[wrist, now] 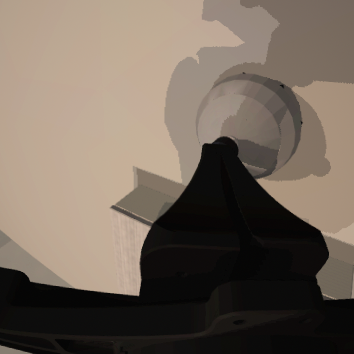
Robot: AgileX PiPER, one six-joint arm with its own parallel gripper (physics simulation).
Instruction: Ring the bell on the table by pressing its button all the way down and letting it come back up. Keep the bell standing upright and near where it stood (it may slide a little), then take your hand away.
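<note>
The bell (pixel 247 112) is a pale grey, faceted dome, seen from above right of the middle of the wrist view. Its dark round button (pixel 230 142) shows at the lower left part of the dome, partly hidden by the fingertips. My gripper (pixel 214 160) is shut, its two dark fingers together and holding nothing. The fingertips overlap the button in this view; whether they touch it or hang above it I cannot tell. The lower edge of the bell is partly hidden by the fingers.
A box-like object (pixel 150 201) with a grey-green top and a pale ribbed side lies behind the fingers; part of it shows at lower left and part at lower right. The beige table top (pixel 75 125) carries broad shadows around the bell and at upper right.
</note>
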